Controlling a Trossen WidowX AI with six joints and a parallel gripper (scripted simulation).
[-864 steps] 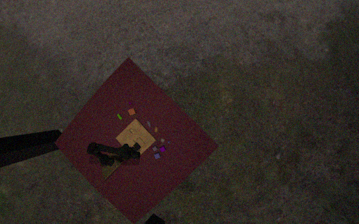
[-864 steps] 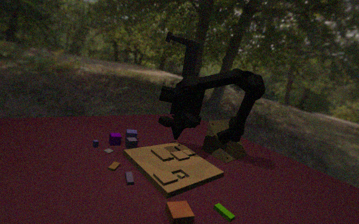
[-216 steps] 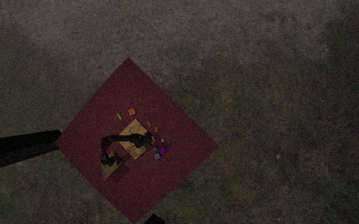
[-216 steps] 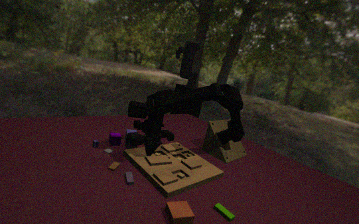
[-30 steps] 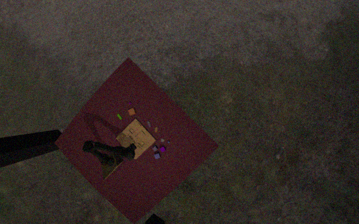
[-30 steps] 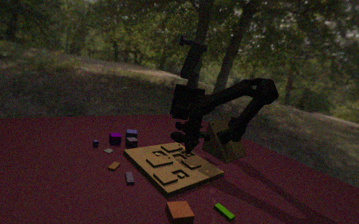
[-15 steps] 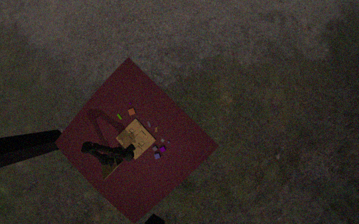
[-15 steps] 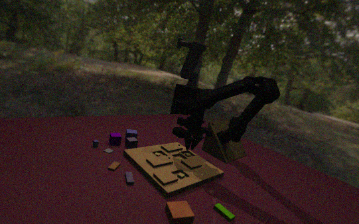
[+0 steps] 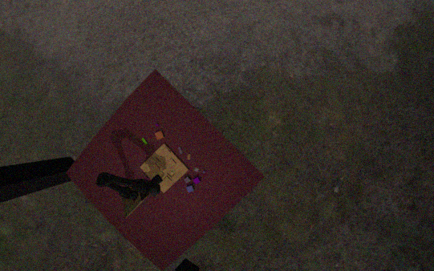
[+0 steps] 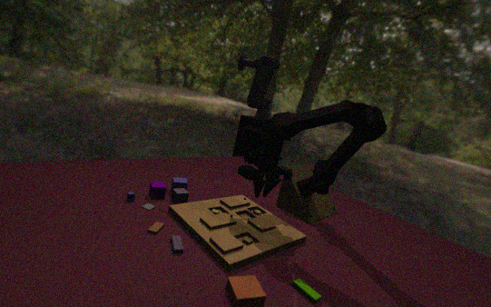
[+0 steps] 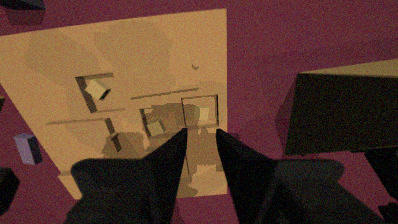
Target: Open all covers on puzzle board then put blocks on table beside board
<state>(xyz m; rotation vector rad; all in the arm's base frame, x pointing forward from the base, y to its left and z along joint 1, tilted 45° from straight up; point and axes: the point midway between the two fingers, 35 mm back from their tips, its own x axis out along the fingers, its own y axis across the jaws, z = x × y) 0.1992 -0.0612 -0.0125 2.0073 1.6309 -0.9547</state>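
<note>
Right now my gripper tip is 180 mm short of the green bar, 280 mm to the right of it and 70 mm above it. Round my gripper tip: flat orange tile (320 mm ahead, 90 mm to the right, 70 mm below); dark block (170 mm ahead, 190 mm to the right, 50 mm below); grey bar (320 mm ahead, 70 mm below).
</note>
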